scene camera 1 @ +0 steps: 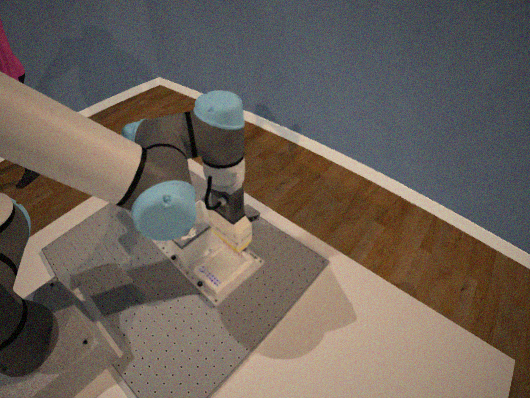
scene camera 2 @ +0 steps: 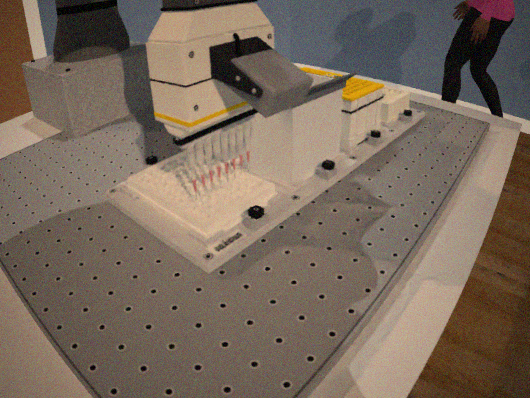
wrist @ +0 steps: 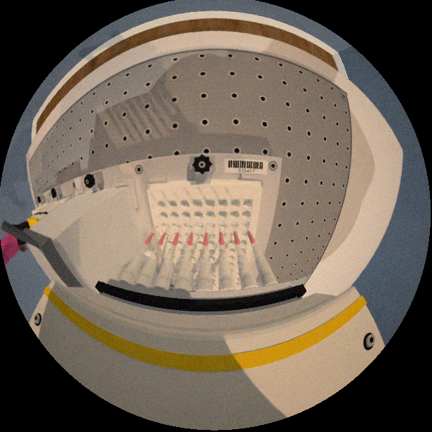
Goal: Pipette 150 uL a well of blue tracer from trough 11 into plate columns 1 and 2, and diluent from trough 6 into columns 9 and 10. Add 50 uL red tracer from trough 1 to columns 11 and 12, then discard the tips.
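My pipetting head (scene camera 1: pixel 237 246) (scene camera 2: pixel 221 176) (wrist: pixel 201 241) carries a row of clear tips with red liquid in their lower ends. The row is low over the white well plate (scene camera 1: pixel 229 270) (scene camera 2: pixel 212 217) (wrist: pixel 205 189), crossing it near the end away from the barcode. Whether the tip ends are inside the wells or just above them I cannot tell. Blue wells (scene camera 1: pixel 209 276) show in scene camera 1. The white trough reservoir (scene camera 2: pixel 396 106) is partly visible at the far end of the carrier; its troughs cannot be made out.
A tall white open bin (scene camera 2: pixel 320 137) (wrist: pixel 100 215) stands close beside the head. A yellow-topped tip rack (scene camera 2: pixel 363 89) is beyond it. Black knobs (scene camera 2: pixel 256 212) (wrist: pixel 202 164) line the carrier edge. A person (scene camera 2: pixel 477 50) stands behind the table.
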